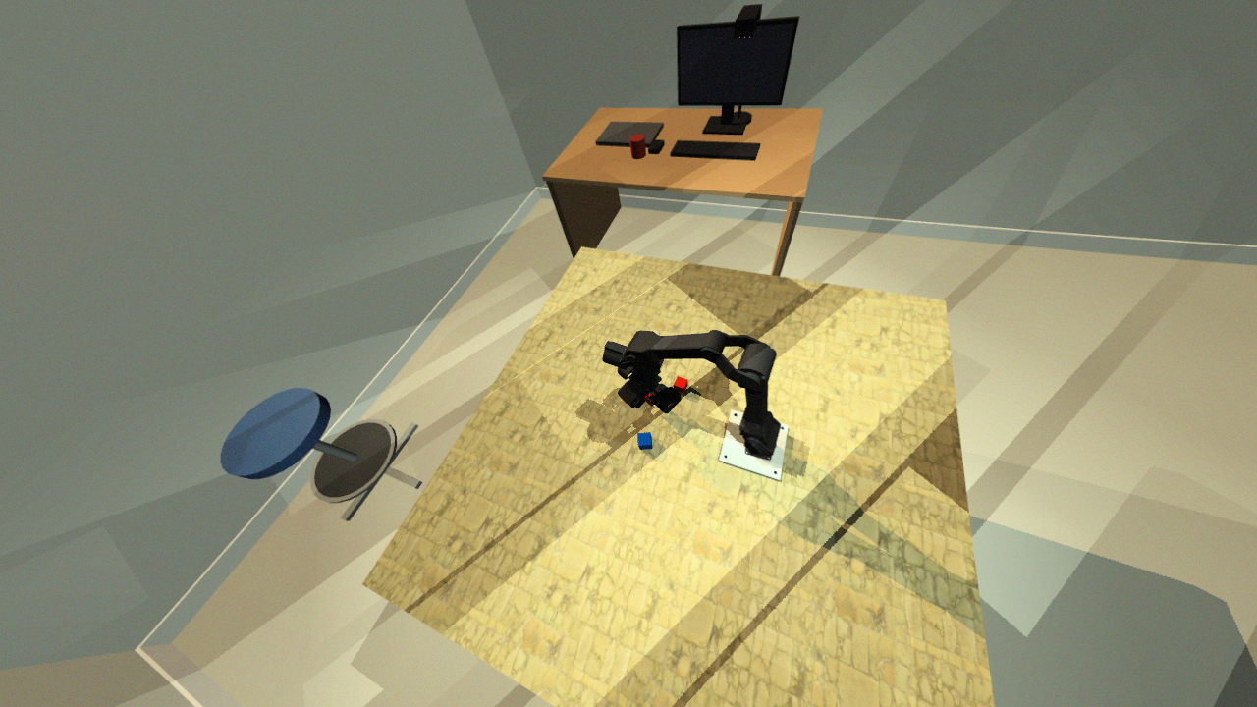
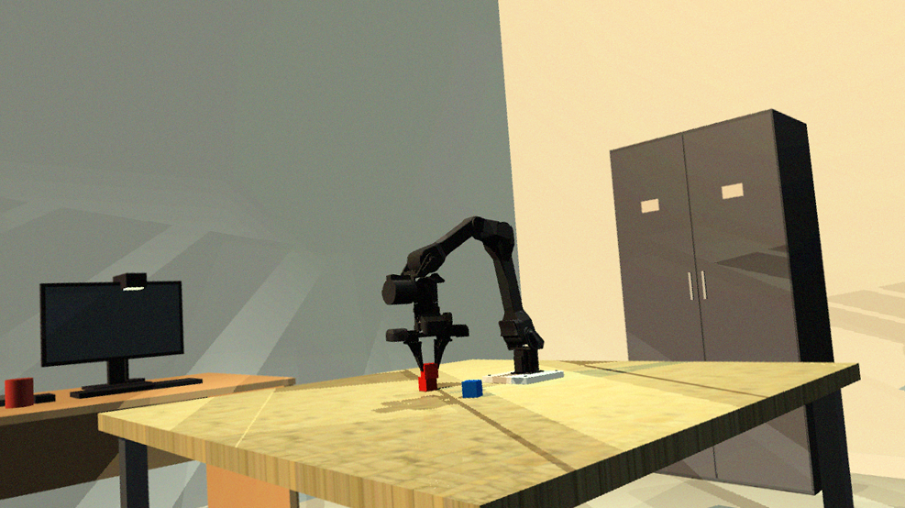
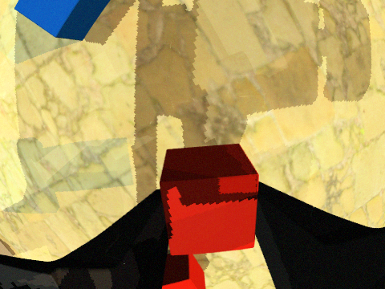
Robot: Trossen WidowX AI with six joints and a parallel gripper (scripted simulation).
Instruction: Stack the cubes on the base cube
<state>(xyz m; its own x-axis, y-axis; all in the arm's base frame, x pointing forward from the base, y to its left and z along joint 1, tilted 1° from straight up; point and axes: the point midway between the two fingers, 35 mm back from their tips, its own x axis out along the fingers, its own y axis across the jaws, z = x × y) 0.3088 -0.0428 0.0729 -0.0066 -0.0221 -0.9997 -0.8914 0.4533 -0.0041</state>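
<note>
My gripper tip is 20 mm past the blue cube, 120 mm to the right of it and 40 mm above it.
</note>
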